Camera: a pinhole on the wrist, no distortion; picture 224 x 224 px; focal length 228.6 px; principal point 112.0 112.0 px. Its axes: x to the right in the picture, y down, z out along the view. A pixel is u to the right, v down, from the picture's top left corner.
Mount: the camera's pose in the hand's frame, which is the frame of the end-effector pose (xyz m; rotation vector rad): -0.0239 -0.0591 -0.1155 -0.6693 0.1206 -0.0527
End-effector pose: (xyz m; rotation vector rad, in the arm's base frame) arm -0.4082 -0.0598 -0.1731 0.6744 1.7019 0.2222
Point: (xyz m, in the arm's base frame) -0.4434 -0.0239 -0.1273
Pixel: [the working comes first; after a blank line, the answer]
In the camera's frame: -0.0059 0.0390 0.1117

99.8 191.9
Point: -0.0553 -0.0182 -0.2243
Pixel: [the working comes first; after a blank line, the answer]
In the camera's frame: -0.0049 -0.1417 0.4686

109.6 42.9
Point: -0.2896 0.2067 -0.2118
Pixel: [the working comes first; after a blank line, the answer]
In the camera's frame: 0.1450 0.1191 0.3457

207.9 190.8
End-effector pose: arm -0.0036 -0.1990 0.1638 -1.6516 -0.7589 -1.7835
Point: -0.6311 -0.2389 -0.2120
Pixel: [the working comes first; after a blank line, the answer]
In the camera's frame: -0.2420 -0.0864 -0.5567

behind the camera
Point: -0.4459 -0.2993 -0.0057
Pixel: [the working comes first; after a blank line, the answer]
In the camera's frame: -0.0710 0.0009 -0.3478

behind the camera
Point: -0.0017 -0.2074 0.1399
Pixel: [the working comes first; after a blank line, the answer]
In the camera's frame: -0.0158 -0.0162 0.1251

83.2 82.3
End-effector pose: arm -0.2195 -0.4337 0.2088 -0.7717 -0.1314 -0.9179
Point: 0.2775 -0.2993 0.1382
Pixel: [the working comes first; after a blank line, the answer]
In the camera's frame: 0.1414 0.2515 0.5483

170.9 216.9
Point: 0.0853 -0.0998 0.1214
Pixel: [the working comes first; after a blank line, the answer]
In the camera's frame: -0.1171 0.1513 0.5358

62.0 176.6
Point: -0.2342 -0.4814 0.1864
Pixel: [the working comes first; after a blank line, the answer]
In the camera's frame: 0.0271 -0.0065 0.0817

187.7 93.8
